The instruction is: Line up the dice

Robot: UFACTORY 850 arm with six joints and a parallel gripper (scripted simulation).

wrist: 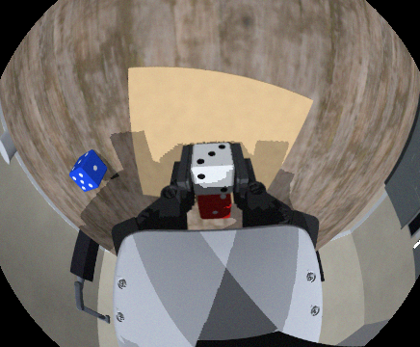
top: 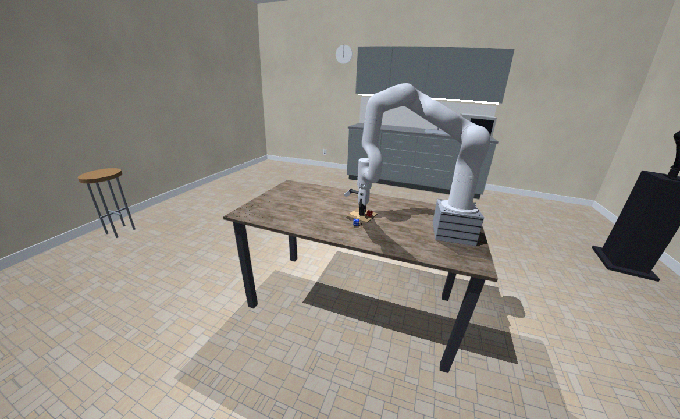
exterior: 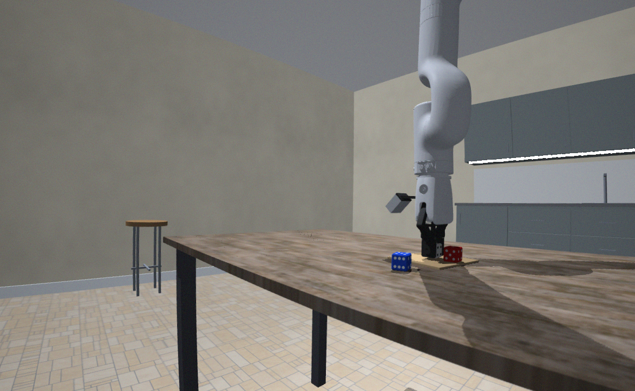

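Now: the white die 10 mm below my hand. The rest, counted from my hand: red die 50 mm behind, 10 mm to the right, 10 mm below; tan mat 30 mm below; blue die 130 mm to the left, 20 mm behind, 10 mm below.
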